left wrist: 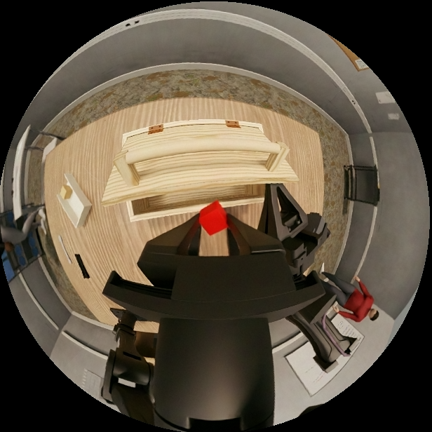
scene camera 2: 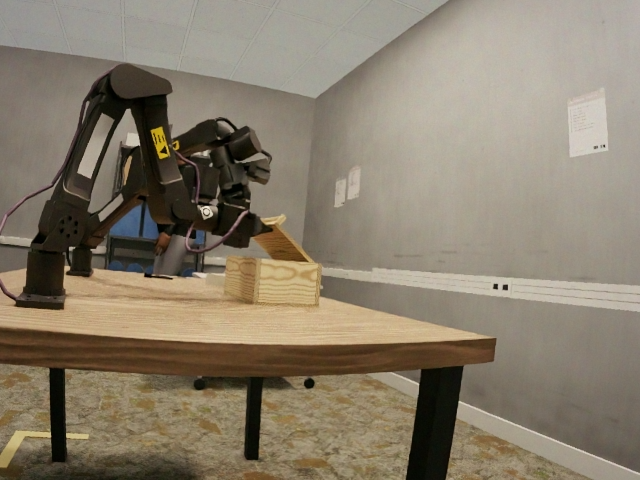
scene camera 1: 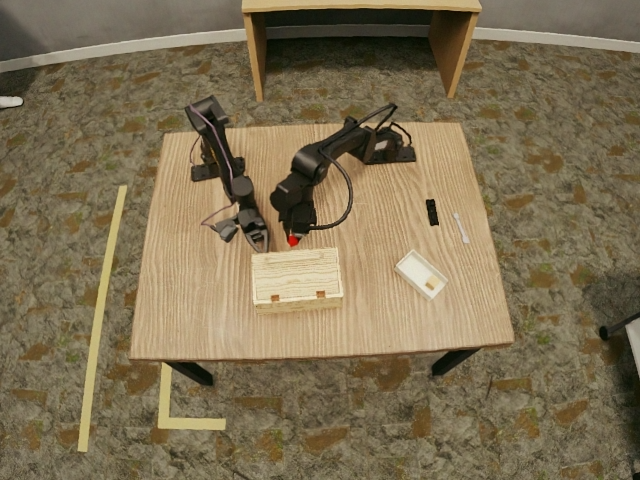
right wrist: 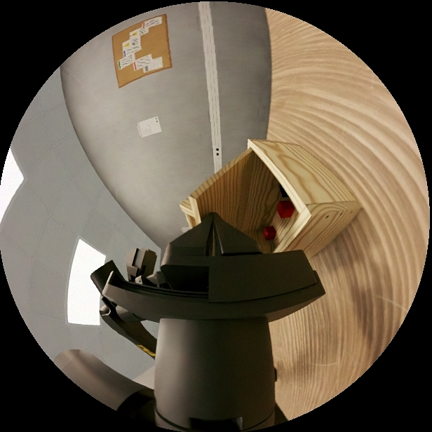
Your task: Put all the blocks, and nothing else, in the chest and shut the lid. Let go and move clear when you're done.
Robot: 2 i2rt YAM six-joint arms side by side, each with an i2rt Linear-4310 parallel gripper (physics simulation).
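Places are measured from the left arm's base along level axes (x back, y up, z left), in centimetres.
Pixels of known places: left gripper, between the fingertips: (scene camera 1: 292,241); right gripper, between the fingertips: (scene camera 2: 271,230) (scene camera 1: 265,257); left arm's base, origin of its link: (scene camera 2: 80,273) (scene camera 1: 389,156); right arm's base, origin of its link: (scene camera 2: 43,299) (scene camera 1: 217,170).
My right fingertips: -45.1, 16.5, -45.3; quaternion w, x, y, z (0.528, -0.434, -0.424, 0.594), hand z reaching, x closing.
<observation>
For each thing: its top centre in the pictures, then the offset to it from my right fingertips, as dx, dy, dz. "spot": a spot on its surface instead.
- red block, centre of its top: (scene camera 1: 292,238) +3.9, +2.8, +8.1
- chest, centre of its top: (scene camera 2: 270,259) (scene camera 1: 296,275) -3.3, -6.5, +8.1
- white tray, a spot on its surface: (scene camera 1: 404,259) spot: +1.9, -14.2, +42.4
- small tan cube, centre of its top: (scene camera 1: 433,280) -6.8, -13.1, +50.0
- black bar, centre of its top: (scene camera 2: 158,273) (scene camera 1: 433,210) +19.2, -14.9, +55.9
- pale slim tool, centre of its top: (scene camera 1: 461,227) +12.3, -15.8, +64.7
My left gripper (scene camera 1: 293,236) (left wrist: 213,217) is shut on a red block (scene camera 1: 293,239) (left wrist: 213,218), held in front of the chest (scene camera 2: 286,281) (right wrist: 320,175). The lid (scene camera 1: 297,273) (scene camera 2: 283,245) (left wrist: 210,169) is tilted partly open. My right gripper (scene camera 1: 265,250) (scene camera 2: 269,228) (left wrist: 270,175) (right wrist: 213,216) is shut with nothing between its fingers, its tips at the lid's raised edge. In the right wrist view, two red blocks (right wrist: 285,209) (right wrist: 269,233) lie inside the chest, with part of a dark thing (right wrist: 284,192) beside them; the lid and wall hide the rest.
A white tray (scene camera 1: 404,259) (left wrist: 78,216) stands to the right of the chest in scene camera 1, holding a small tan cube (scene camera 1: 432,282) (left wrist: 65,191). A black bar (scene camera 1: 432,212) (left wrist: 82,266) and a pale slim tool (scene camera 1: 461,228) (left wrist: 65,249) lie behind the tray.
</observation>
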